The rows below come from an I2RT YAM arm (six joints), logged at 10 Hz.
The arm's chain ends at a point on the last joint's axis. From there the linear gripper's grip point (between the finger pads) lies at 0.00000 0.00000 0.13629 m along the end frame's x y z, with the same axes.
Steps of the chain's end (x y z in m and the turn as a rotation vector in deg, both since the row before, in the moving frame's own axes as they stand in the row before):
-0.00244 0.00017 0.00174 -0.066 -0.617 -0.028
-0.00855 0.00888 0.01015 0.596 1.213 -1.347
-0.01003 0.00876 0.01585 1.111 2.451 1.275
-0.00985 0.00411 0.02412 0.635 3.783 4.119
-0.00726 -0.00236 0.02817 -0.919 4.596 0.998
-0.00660 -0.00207 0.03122 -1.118 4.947 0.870
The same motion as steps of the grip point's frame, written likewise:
-0.00391 0.00033 0.00173 -0.066 -0.617 -0.028
-0.00568 0.00743 0.01011 0.596 1.213 -1.347
-0.00417 0.00618 0.01570 1.111 2.451 1.275
-0.00081 0.00293 0.02381 0.635 3.783 4.119
0.00364 -0.00008 0.02771 -0.919 4.596 0.998
0.00513 0.00068 0.03069 -1.118 4.947 0.870

